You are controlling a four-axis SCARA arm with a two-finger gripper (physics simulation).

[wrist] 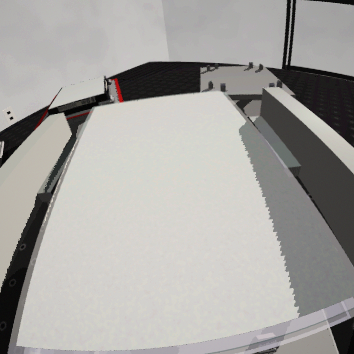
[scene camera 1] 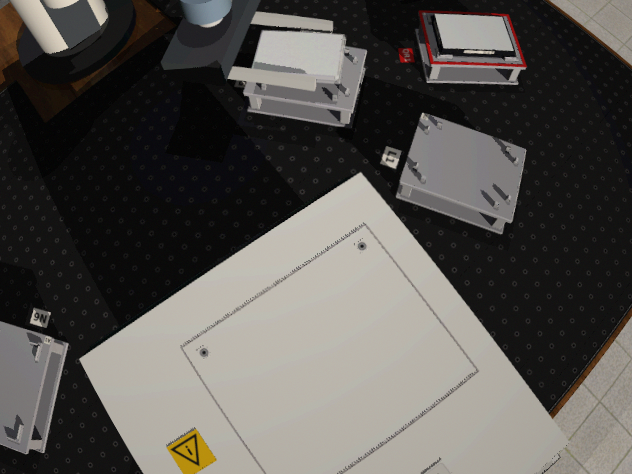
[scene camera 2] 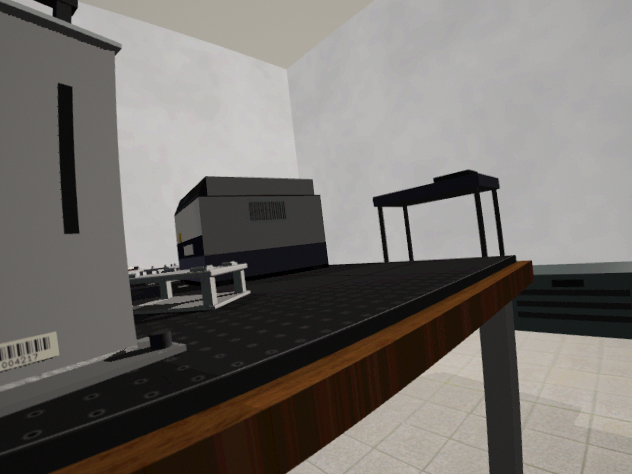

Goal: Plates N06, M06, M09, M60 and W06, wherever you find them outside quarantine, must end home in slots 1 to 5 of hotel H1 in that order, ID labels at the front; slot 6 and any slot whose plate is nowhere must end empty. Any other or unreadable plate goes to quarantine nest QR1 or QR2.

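Places are measured from the arm's base along level axes (x ahead, y right, z down), in metres.
Where they show: gripper, fingertip midpoint: [wrist: 162, 114] [scene camera 1: 324, 54]; arm's base at its link origin: [scene camera 1: 77, 34].
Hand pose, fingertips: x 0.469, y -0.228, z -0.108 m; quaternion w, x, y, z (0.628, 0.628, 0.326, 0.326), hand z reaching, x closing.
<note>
Each offset is from my fingertips to the top centre of the thing. "*": to the spot under its first point.
My gripper [scene camera 1: 323, 55] [wrist: 162, 114] is shut on a white-topped plate @(dx -0.029, dy +0.023, dz -0.003 m) [scene camera 1: 301, 51] [wrist: 150, 210], with one finger along each long side. The plate is level above a grey nest @(* dx +0.037, dy -0.032, dz +0.045 m) [scene camera 1: 357, 76] whose label is mostly hidden; I cannot tell whether they touch. No ID label is readable on the held plate. Another plate @(dx +0.099, dy -0.238, dz +0.031 m) [scene camera 1: 474, 33] [wrist: 82, 92], white on top with a black lower part, sits in the red-rimmed nest QR1 @(dx +0.099, dy -0.238, dz +0.039 m) [scene camera 1: 472, 64] [wrist: 119, 90]. Its small front label is unreadable. Hotel H1 and nest QR2 cannot be identified in these views.
Nest L1 @(dx +0.245, dy -0.041, dz +0.035 m) [scene camera 1: 464, 168] [wrist: 227, 80] bears no plate. A nest @(* dx +0.080, dy +0.611, dz +0.045 m) [scene camera 1: 25, 387] by the N6 label @(* dx -0.013, dy +0.555, dz +0.095 m) [scene camera 1: 39, 317] shows partly at left. A large pale housing @(dx +0.353, dy +0.326, dz -0.157 m) [scene camera 1: 326, 326] stands in front. A tall grey housing @(* dx -0.100, dy +0.866, dz -0.017 m) [scene camera 2: 56, 204] and a grey device @(* dx +0.310, dy +0.470, dz -0.038 m) [scene camera 2: 260, 224] stand on the table.
</note>
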